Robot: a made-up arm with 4 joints.
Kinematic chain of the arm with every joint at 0, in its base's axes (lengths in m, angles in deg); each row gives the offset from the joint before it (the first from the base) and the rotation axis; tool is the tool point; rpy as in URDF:
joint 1: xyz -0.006 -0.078 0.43 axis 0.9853 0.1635 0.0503
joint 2: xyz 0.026 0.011 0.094 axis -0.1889 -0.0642 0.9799
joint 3: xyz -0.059 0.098 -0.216 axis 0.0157 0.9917 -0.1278
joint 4: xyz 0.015 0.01 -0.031 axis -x
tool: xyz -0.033 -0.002 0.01 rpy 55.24 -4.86 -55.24
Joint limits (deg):
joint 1: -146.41..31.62
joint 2: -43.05..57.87
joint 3: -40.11..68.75
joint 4: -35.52..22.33
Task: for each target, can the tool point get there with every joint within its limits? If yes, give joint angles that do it. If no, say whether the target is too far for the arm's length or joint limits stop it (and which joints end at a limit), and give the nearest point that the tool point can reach.
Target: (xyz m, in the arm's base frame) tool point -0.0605 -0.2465 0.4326
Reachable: yes | joints -108.71 35.24 -2.46 2.07
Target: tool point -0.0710 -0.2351 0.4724
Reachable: yes | joints -119.25 41.21 7.31 14.67
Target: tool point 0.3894 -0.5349 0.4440
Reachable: no: too far | nearest point 0.1019 -0.2678 0.4330 | short by 0.393 m
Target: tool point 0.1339 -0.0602 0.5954
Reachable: no: joint limits stop it (at a limit: joint 1, joint 2, joint 3, joint 4) | nearest point -0.0613 -0.1716 0.5652 | short by 0.227 m
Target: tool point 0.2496 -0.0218 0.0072
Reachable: no: too far | nearest point 0.0765 -0.0578 0.2285 | short by 0.283 m
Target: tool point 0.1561 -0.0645 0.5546
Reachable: no: joint limits stop it (at a limit: joint 1, joint 2, joint 3, joint 4) | nearest point 0.0939 -0.2625 0.4657 | short by 0.226 m
